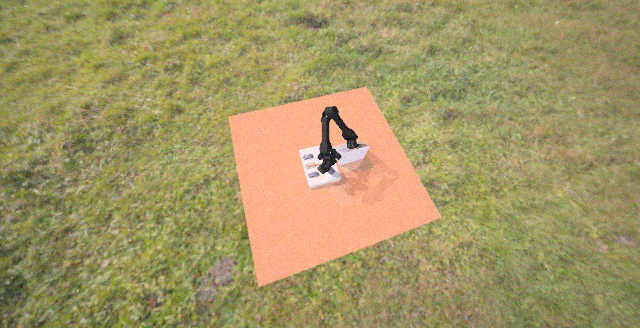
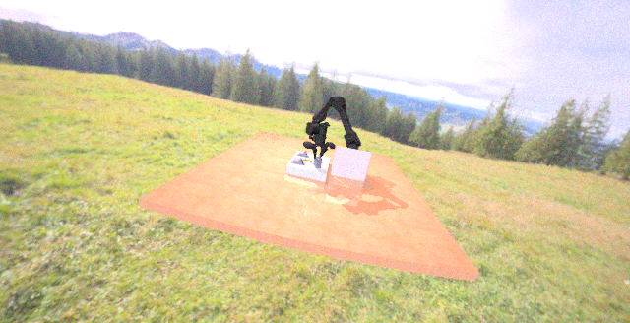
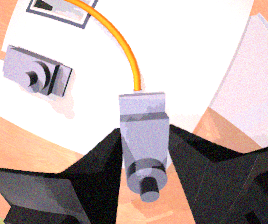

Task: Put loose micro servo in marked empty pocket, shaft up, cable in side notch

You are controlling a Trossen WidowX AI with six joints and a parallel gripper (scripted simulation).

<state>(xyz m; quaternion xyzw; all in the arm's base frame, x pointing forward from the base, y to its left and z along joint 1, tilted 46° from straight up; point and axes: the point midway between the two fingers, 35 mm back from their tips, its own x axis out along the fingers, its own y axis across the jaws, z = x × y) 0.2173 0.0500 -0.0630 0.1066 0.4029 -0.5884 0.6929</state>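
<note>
The white robot deck lies 80 mm below my gripper tip and 70 mm to the right of it.
</note>
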